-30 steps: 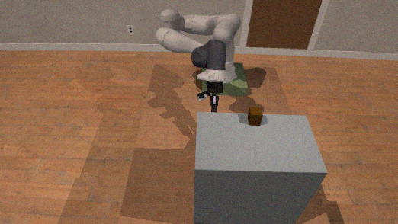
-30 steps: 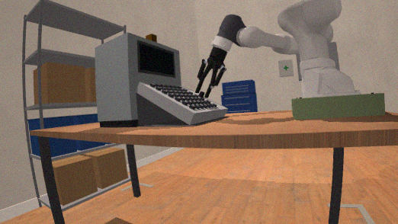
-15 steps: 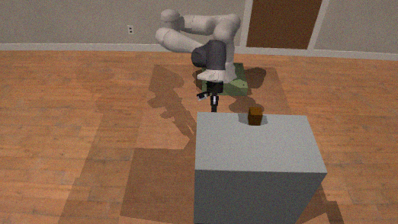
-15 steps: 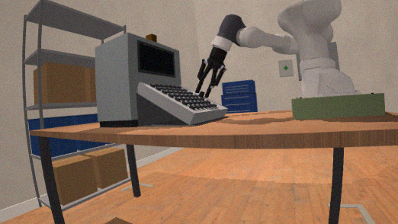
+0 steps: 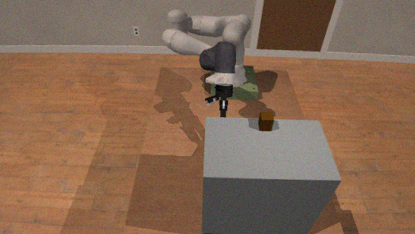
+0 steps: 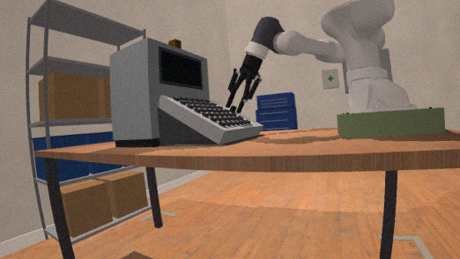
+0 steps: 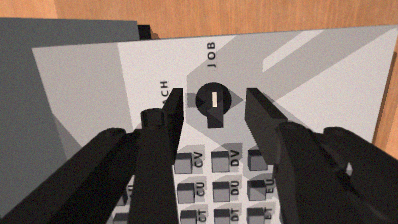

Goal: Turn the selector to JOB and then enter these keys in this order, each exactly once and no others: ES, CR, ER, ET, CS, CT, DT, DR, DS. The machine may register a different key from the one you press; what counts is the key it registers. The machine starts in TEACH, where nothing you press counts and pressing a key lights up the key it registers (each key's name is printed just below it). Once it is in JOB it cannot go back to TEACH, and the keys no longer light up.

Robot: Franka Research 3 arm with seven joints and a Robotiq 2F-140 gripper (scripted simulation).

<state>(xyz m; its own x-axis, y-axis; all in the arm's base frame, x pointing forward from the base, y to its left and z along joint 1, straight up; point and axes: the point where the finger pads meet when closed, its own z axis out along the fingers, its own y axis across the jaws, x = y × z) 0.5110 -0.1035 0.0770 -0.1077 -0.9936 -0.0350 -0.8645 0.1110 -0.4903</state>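
The black selector knob is 20 mm below my hand, 10 mm to the right of it and 10 mm ahead of it. From my hand the other things lie so: keyboard (110 mm to the left, 70 mm below, 50 mm ahead).
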